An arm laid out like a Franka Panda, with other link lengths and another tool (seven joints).
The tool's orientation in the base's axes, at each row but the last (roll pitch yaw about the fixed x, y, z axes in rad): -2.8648, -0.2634, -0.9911; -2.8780, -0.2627, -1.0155; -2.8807, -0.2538, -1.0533; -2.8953, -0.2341, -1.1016
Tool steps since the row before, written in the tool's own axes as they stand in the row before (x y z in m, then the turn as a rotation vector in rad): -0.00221, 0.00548, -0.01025, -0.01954, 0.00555, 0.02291; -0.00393, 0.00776, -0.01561, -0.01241, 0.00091, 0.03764; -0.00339, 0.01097, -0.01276, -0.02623, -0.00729, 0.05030; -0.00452, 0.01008, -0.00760, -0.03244, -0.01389, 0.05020
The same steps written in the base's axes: -0.00912, -0.00082, 0.00750, -0.00620, 0.01116, -0.02783; -0.01361, 0.00001, 0.01158, 0.00628, 0.00682, -0.03854; -0.01487, -0.00195, 0.00834, 0.01064, 0.02177, -0.05181; -0.01288, -0.00032, 0.00373, 0.01341, 0.03040, -0.05159
